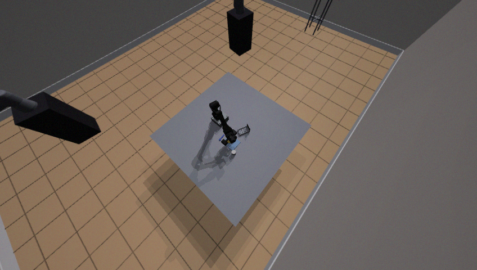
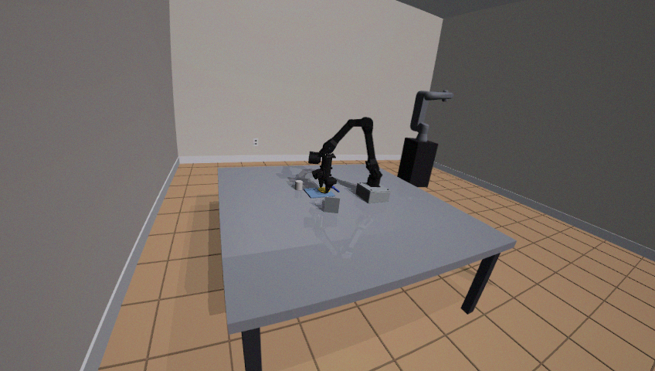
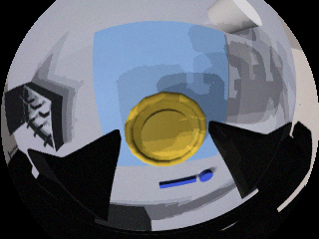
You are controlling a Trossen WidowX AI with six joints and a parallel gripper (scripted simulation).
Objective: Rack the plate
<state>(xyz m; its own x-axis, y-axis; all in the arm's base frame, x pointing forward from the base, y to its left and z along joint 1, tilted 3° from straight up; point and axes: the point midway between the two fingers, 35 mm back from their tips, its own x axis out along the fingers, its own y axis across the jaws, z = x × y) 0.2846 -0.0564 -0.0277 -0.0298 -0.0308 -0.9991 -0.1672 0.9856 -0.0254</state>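
My gripper tip is now 3 cm short of the blue mat and 1 cm above it. From my gripper tip the other things lie so: yellow plate (right at my gripper tip); white cup (14 cm ahead, 6 cm to the right, 1 cm above); grey dish rack (1 cm ahead, 19 cm to the left, 1 cm above).
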